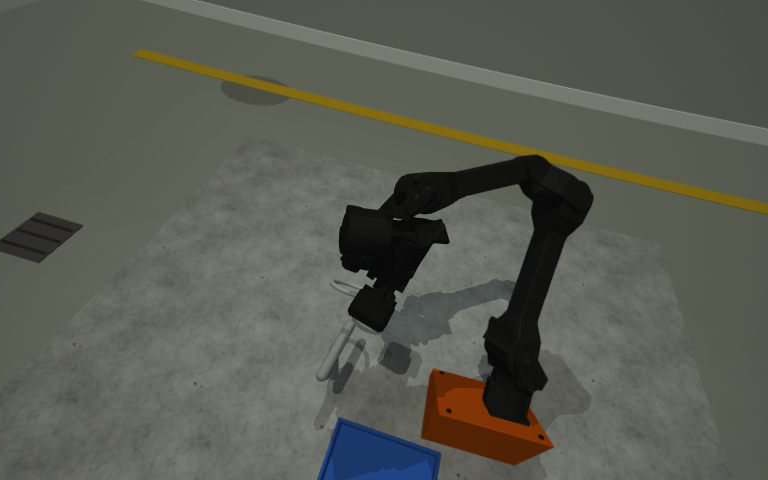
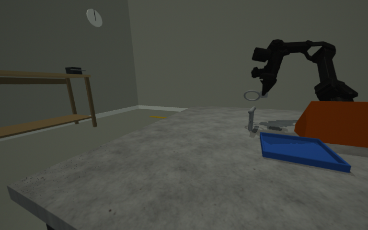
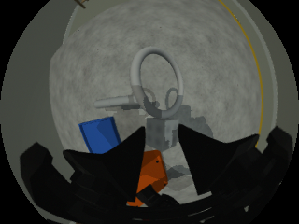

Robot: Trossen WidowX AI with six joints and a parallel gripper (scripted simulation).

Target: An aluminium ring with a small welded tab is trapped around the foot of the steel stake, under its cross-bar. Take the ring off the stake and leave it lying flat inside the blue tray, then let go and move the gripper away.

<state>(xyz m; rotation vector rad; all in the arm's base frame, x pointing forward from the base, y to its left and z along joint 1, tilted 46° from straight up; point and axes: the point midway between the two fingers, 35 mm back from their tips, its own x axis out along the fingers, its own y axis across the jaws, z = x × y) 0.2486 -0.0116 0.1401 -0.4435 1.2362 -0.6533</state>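
My gripper tip is now 70 mm past the blue tray, 270 mm to the right of it and 160 mm above it. Round my gripper tip: aluminium ring (40 mm ahead, 10 mm to the right).
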